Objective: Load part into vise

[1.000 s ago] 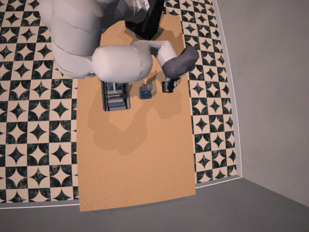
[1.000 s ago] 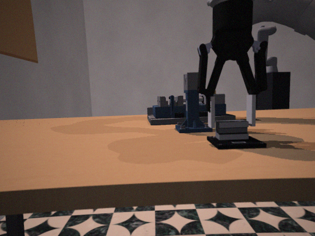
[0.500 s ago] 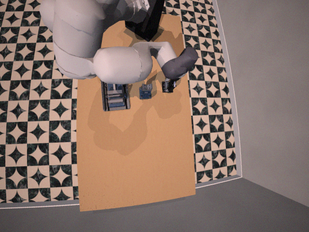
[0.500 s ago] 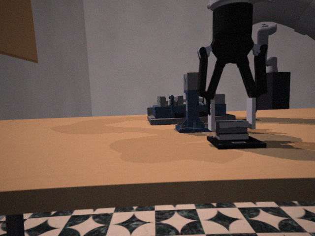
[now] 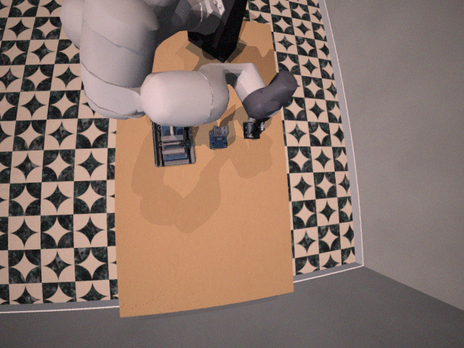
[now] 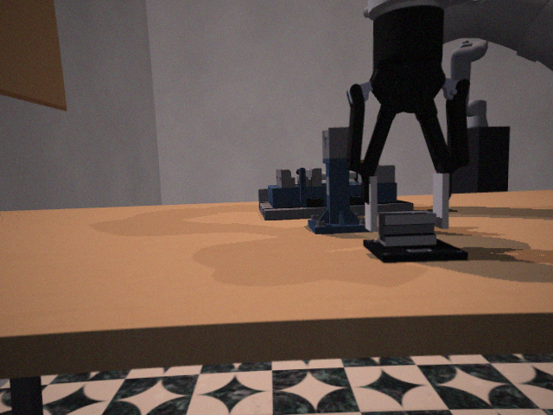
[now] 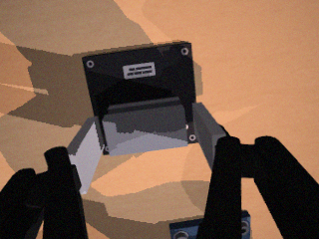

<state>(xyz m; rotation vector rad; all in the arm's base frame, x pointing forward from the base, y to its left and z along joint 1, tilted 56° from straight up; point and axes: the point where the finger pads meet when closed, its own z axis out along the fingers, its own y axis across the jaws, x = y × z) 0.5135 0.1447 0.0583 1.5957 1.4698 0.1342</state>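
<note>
My gripper is now 1 cm to the right of the part and 3 cm above it. Also, from my hand: work stop: 3 cm behind, 36 cm to the right, 4 cm above; then infeed plate: 1 cm to the left, 5 cm below; then air cylinder rod: 13 cm behind, 38 cm to the right, 2 cm above.
</note>
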